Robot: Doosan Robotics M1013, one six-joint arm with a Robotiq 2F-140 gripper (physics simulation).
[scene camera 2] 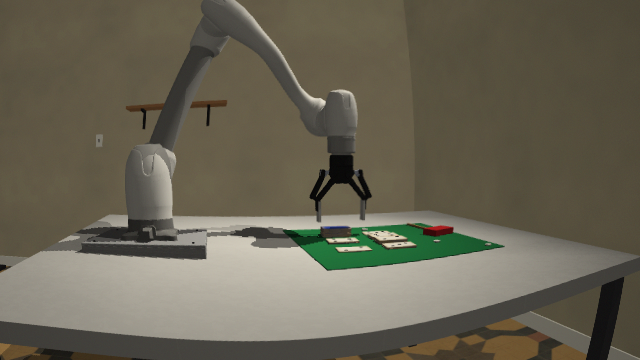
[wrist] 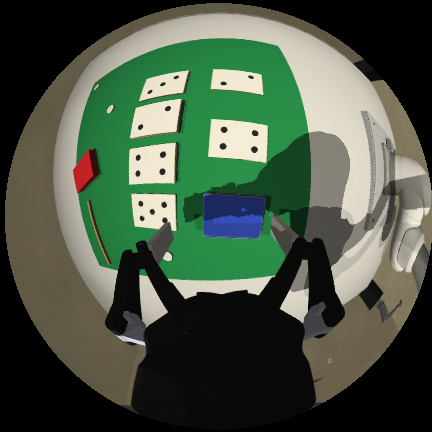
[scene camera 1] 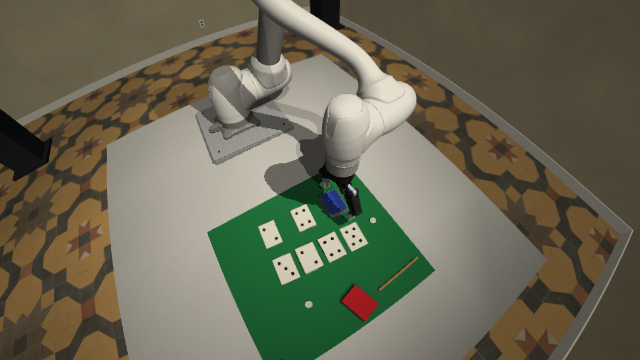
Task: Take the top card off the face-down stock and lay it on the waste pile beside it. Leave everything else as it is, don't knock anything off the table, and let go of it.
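Seen in the pictures: gripper, fingertip midpoint: [scene camera 2: 341, 220] [wrist: 220, 227] [scene camera 1: 338, 202]; arm's base at its link origin: [scene camera 2: 151, 236] [wrist: 388, 170] [scene camera 1: 236, 121].
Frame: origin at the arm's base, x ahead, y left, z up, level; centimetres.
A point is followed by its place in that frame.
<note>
The face-down stock [scene camera 1: 333, 202] {z 0.5, x 61.2, y 12.3 cm} [scene camera 2: 335, 232] [wrist: 233, 215] {z 0.5, x 60.9, y 12.1 cm} is a thick block with a blue top, lying on the green mat under the arm. The face-up card with four dots [scene camera 1: 303, 218] {z -1.6, x 59.4, y 0.6 cm} [scene camera 2: 342, 240] {z -1.6, x 58.7, y -0.2 cm} [wrist: 238, 140] {z -1.6, x 59.1, y 1.0 cm} lies flat beside it, apart from it, where the waste pile is. My gripper [scene camera 1: 339, 201] {z 2.5, x 62.8, y 13.1 cm} [scene camera 2: 341, 219] {z 2.5, x 62.8, y 13.1 cm} [wrist: 220, 227] {z 2.5, x 62.8, y 13.1 cm} is open and empty. Its fingertips hang a little above the stock's top, on either side of the stock as the wrist view shows it. Single cards in the stock cannot be told apart.
A two-dot card [scene camera 1: 270, 234] {z -1.9, x 57.9, y -12.1 cm} [wrist: 237, 82] {z -1.9, x 57.8, y -11.3 cm} lies beyond the four-dot card. A row of several face-up cards [scene camera 1: 309, 257] {z -1.0, x 72.5, y -5.4 cm} [wrist: 153, 163] {z -1.3, x 72.7, y 2.9 cm} lies alongside. A red box [scene camera 1: 359, 302] {z -0.2, x 93.0, y -1.0 cm} [scene camera 2: 438, 230] {z -0.4, x 90.7, y -4.6 cm} [wrist: 86, 170] {z -0.2, x 90.5, y -0.4 cm}, a thin stick [scene camera 1: 398, 273] {z -1.4, x 93.5, y 14.8 cm} [wrist: 99, 232] {z -1.9, x 93.3, y 14.6 cm} and small white discs [scene camera 1: 308, 304] {z -1.8, x 84.5, y -13.8 cm} are on the mat [scene camera 1: 240, 270] {z -2.1, x 63.4, y -26.9 cm}.
</note>
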